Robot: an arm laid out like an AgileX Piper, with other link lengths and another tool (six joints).
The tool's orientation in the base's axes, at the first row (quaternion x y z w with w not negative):
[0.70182, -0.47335, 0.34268, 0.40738]
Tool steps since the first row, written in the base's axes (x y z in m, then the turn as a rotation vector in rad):
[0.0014, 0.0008, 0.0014, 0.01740, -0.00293, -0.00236]
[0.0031, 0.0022, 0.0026, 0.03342, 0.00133, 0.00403]
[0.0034, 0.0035, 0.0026, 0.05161, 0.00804, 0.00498]
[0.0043, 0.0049, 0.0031, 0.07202, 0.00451, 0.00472]
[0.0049, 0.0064, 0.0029, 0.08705, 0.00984, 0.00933]
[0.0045, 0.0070, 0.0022, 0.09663, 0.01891, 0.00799]
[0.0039, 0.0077, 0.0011, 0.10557, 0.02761, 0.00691]
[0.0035, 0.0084, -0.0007, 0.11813, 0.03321, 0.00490]
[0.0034, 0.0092, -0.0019, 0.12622, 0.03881, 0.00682]
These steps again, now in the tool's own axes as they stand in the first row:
[0.0013, -0.0012, -0.0012, 0.00460, -0.01636, 0.00531]
[0.0024, -0.0028, -0.0028, 0.01358, -0.03083, 0.00025]
[0.0020, -0.0033, -0.0039, 0.01758, -0.04924, -0.00444]
[0.0022, -0.0044, -0.0053, 0.02519, -0.06778, 0.00078]
[0.0016, -0.0053, -0.0065, 0.03189, -0.08200, -0.00456]
[0.0006, -0.0052, -0.0068, 0.03027, -0.09336, -0.01120]
[-0.0008, -0.0051, -0.0070, 0.02882, -0.10398, -0.01767]
[-0.0027, -0.0053, -0.0069, 0.02890, -0.11756, -0.02062]
[-0.0041, -0.0057, -0.0071, 0.03097, -0.12595, -0.02570]

